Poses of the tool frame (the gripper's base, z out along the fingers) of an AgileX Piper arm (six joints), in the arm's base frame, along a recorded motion.
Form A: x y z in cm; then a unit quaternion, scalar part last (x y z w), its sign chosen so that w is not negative.
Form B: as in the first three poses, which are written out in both.
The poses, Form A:
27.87 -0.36 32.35 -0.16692 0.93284 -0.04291 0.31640
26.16 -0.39 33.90 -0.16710 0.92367 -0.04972 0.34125
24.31 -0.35 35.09 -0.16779 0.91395 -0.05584 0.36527
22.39 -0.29 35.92 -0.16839 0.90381 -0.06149 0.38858
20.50 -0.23 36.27 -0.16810 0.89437 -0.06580 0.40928
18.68 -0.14 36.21 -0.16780 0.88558 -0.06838 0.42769
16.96 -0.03 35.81 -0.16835 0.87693 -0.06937 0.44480
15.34 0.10 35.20 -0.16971 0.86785 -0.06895 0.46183
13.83 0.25 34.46 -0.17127 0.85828 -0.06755 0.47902
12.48 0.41 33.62 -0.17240 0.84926 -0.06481 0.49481
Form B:
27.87 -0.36 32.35 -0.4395 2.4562 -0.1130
26.16 -0.39 33.90 -0.4347 2.4027 -0.1293
24.31 -0.35 35.09 -0.4315 2.3502 -0.1436
22.39 -0.29 35.92 -0.4283 2.2986 -0.1564
20.50 -0.23 36.27 -0.4234 2.2528 -0.1657
18.68 -0.14 36.21 -0.4191 2.2119 -0.1708
16.96 -0.03 35.81 -0.4172 2.1733 -0.1719
15.34 0.10 35.20 -0.4174 2.1345 -0.1696
13.83 0.25 34.46 -0.4180 2.0949 -0.1649
12.48 0.41 33.62 -0.4179 2.0585 -0.1571

